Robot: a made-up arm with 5 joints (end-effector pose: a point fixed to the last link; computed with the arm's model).
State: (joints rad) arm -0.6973 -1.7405 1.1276 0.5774 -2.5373
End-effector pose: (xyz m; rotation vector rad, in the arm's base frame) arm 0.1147 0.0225 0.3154 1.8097 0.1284 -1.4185
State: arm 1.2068 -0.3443 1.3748 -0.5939 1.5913
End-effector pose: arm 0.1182 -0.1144 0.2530 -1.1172 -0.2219 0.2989
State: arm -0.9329 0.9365 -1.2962 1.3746 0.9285
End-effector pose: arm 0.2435 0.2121 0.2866 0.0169 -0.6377 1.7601
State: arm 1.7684 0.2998 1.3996 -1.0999 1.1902
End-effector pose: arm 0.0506 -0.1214 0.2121 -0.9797 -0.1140 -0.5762
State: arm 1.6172 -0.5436 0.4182 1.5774 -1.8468
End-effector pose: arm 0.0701 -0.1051 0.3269 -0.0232 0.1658 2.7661
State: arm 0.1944 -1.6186 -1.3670 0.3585 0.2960
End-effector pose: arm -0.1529 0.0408 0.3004 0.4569 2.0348 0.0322
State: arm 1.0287 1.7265 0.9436 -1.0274 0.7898
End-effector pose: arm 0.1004 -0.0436 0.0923 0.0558 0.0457 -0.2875
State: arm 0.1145 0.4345 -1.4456 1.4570 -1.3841
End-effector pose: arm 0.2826 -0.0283 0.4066 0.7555 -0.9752 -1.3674
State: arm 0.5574 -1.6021 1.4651 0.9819 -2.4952
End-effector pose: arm 0.1176 -0.0293 0.2488 0.9234 -0.6018 -2.9016
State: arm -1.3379 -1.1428 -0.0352 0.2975 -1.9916
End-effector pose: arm 0.0855 0.0014 0.4532 2.4588 0.2922 -0.3063
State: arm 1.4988 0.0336 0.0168 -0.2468 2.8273
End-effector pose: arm 0.0907 -0.2179 0.3659 -1.5700 1.0017 0.9126
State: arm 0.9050 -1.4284 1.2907 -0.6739 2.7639
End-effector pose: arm 0.1100 -0.0463 0.3399 -2.4840 0.6061 0.8023
